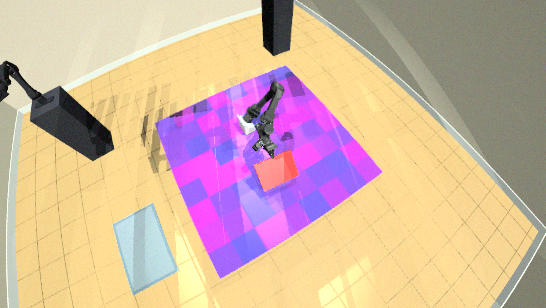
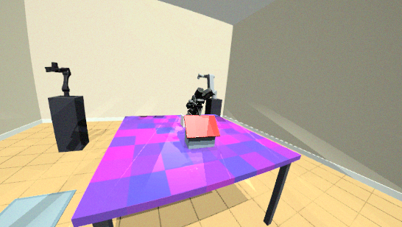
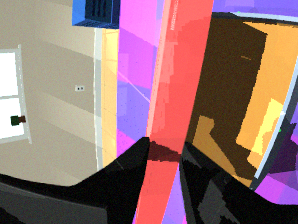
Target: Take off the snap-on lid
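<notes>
Right now my gripper tip is 6 cm short of the red lid, 1 cm to the left of it and 5 cm above it. Also, from my gripper tip: grey storage box: 3 cm ahead, 16 cm below.
</notes>
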